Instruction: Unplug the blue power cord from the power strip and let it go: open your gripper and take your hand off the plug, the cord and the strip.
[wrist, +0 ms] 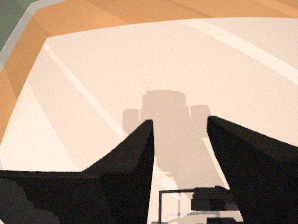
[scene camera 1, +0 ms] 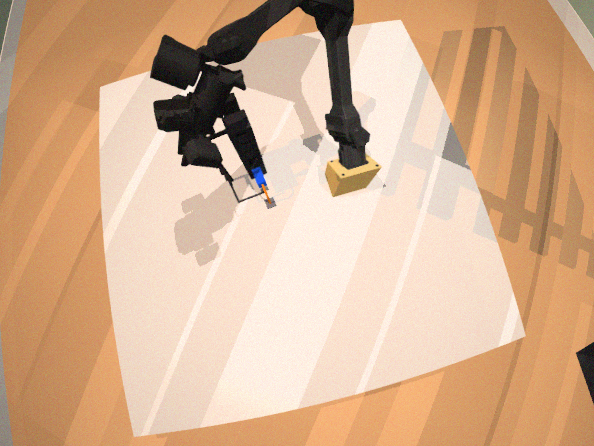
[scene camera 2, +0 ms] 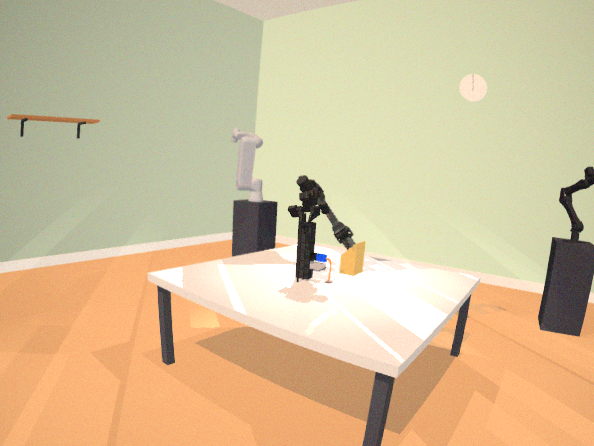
Note:
In view: the gripper [scene camera 1: 181, 160].
The gripper also shows in the wrist view [wrist: 180, 124] and in scene camera 2 [scene camera 2: 304, 223].

